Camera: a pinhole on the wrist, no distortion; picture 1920 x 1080 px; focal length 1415.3 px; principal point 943.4 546.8 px. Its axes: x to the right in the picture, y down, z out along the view. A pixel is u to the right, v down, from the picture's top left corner.
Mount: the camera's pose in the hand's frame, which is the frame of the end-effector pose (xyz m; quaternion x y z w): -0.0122 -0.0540 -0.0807 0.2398 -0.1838 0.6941 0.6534
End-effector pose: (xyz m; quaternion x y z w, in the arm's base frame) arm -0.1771 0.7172 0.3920 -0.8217 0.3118 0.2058 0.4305
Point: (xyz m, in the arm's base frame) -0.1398 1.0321 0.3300
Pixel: 1583.8 777.4
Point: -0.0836 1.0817 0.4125
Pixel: 1171.8 867.9
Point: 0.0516 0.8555 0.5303
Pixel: 71.2 415.0
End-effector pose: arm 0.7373 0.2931 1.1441 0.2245 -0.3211 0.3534 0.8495
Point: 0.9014 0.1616 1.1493
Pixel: 382.5 326.1
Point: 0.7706 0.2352 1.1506
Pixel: 1786.1 522.5
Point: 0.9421 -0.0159 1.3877
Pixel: 901.0 198.9
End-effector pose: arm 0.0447 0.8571 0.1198 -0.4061 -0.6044 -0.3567 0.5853
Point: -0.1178 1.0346 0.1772
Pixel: 1752.8 232.3
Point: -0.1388 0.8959 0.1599
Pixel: 1118.8 329.1
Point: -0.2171 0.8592 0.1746
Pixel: 700.1 348.3
